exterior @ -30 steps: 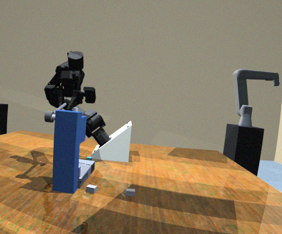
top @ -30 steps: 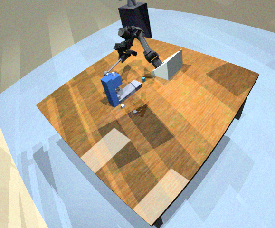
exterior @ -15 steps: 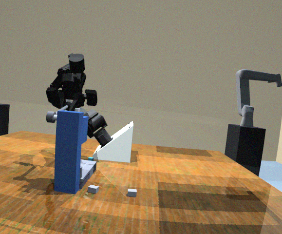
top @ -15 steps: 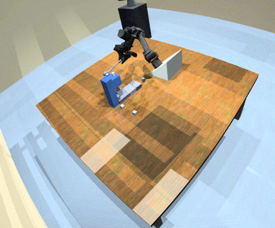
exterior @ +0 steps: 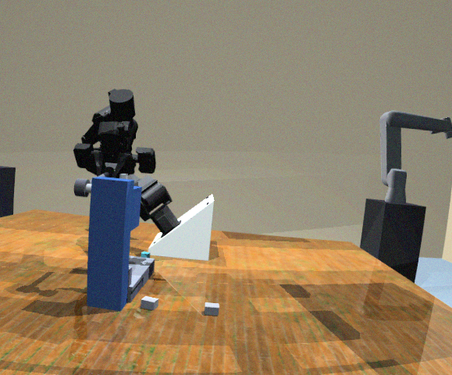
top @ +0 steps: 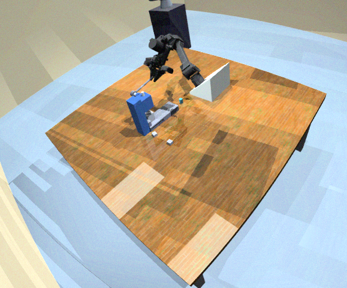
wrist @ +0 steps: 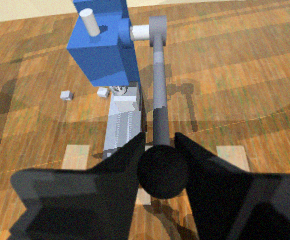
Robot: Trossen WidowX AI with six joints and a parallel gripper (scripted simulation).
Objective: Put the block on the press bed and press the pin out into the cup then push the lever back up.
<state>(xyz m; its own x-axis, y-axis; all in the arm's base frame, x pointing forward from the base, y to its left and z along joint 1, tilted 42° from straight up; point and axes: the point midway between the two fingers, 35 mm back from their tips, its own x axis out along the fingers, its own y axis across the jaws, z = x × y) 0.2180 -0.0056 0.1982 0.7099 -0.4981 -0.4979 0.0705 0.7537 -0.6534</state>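
My gripper tip is now 5 cm short of the lever, 1 cm to the right of it and 1 cm below it. From my gripper tip the other things lie so: teal cube: 10 cm behind, 9 cm to the left, 17 cm below; punch: 13 cm ahead, 7 cm to the left, 5 cm below.
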